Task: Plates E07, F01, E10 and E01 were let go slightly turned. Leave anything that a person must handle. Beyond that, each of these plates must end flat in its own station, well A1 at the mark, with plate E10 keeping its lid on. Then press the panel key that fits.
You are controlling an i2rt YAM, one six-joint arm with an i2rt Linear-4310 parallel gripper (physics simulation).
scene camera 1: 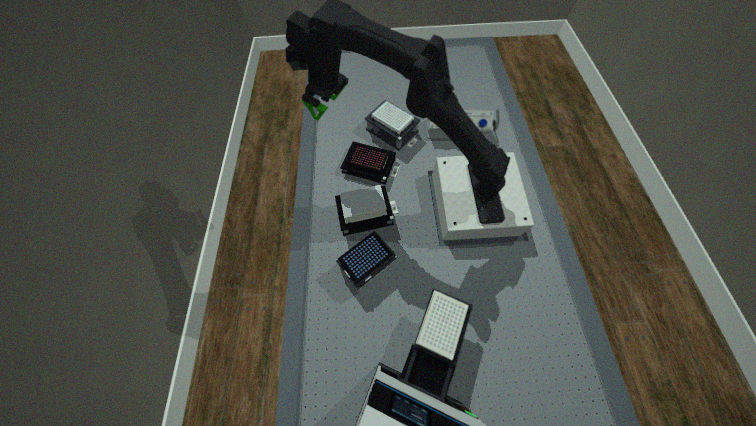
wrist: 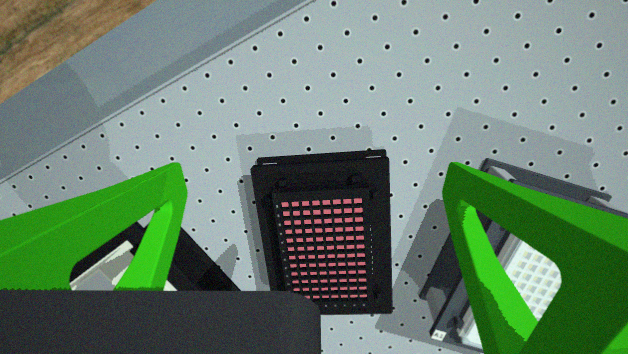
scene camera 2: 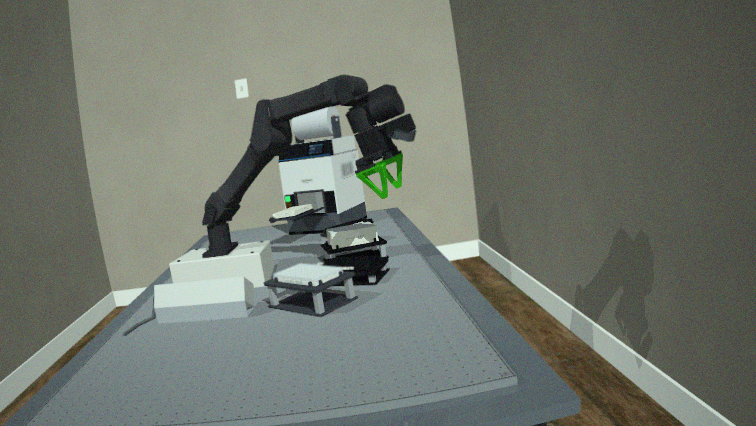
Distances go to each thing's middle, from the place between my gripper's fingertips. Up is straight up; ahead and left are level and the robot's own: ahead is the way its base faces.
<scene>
Right now the black plate with red wells (scene camera 1: 367, 158) is 17 cm below my hand, 12 cm behind it and 7 cm to the left of it. The rest, counted from my hand: blue-welled plate (scene camera 1: 363, 258): 42 cm to the left, 14 cm below, 9 cm behind.
</scene>
